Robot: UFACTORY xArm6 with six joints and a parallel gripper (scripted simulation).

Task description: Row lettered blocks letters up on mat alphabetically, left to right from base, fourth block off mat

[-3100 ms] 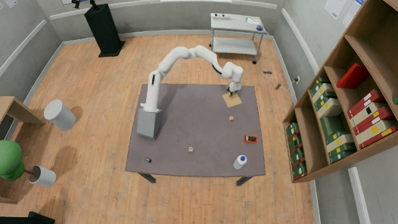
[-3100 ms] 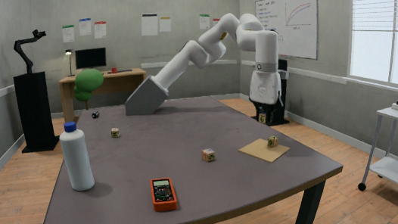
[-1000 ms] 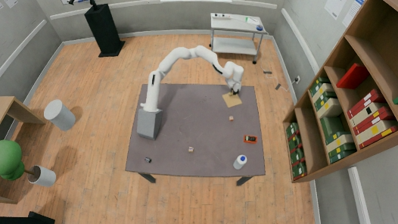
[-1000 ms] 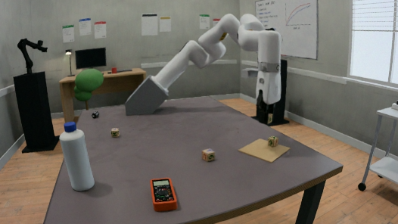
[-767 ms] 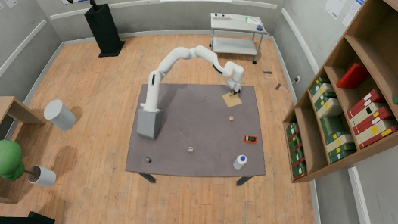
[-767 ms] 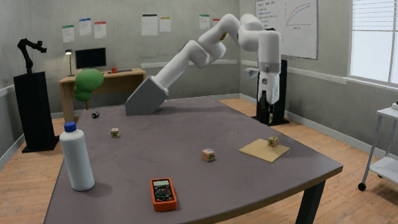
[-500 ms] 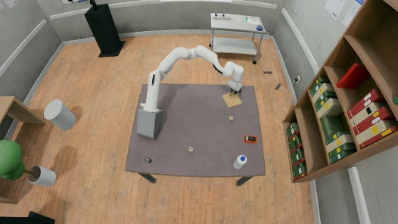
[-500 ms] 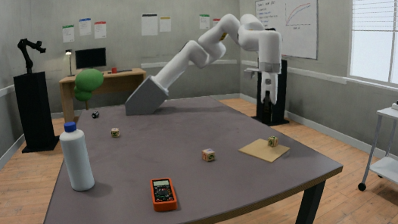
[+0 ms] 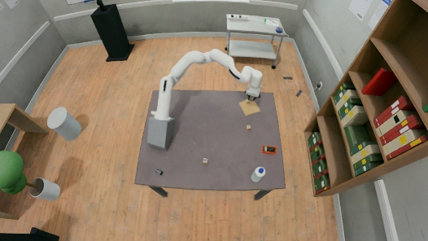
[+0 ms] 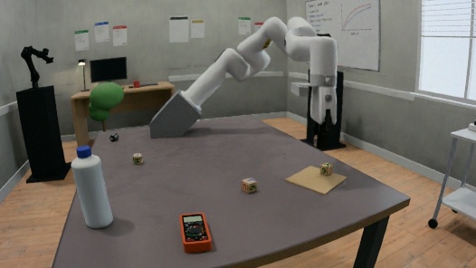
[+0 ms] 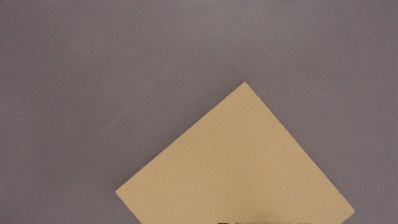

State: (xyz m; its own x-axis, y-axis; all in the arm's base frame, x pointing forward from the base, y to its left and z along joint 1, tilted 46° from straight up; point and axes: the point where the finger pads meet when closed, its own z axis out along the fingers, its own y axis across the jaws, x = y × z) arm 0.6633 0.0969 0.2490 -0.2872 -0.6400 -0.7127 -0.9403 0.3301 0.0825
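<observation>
My gripper is now 120 mm above the tan mat. The rest, counted from my hand: black object (670 mm behind, 620 mm to the right, 110 mm below); white bottle (40 mm ahead, 610 mm to the right, 40 mm below).
</observation>
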